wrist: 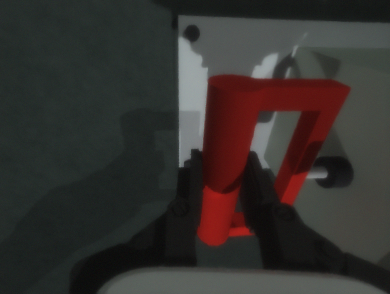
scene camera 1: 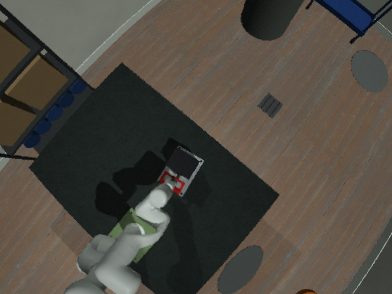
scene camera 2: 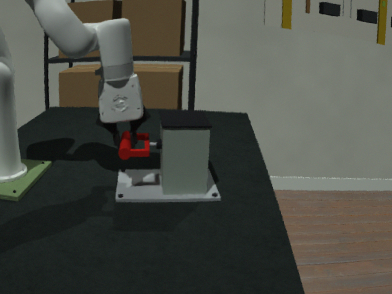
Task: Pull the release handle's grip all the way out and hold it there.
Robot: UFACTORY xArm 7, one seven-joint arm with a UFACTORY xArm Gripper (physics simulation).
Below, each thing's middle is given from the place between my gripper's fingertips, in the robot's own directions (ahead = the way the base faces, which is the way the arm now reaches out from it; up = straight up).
Right now my hand is 9 cm short of the light base plate [scene camera 2: 134,185] and 9 cm above it.
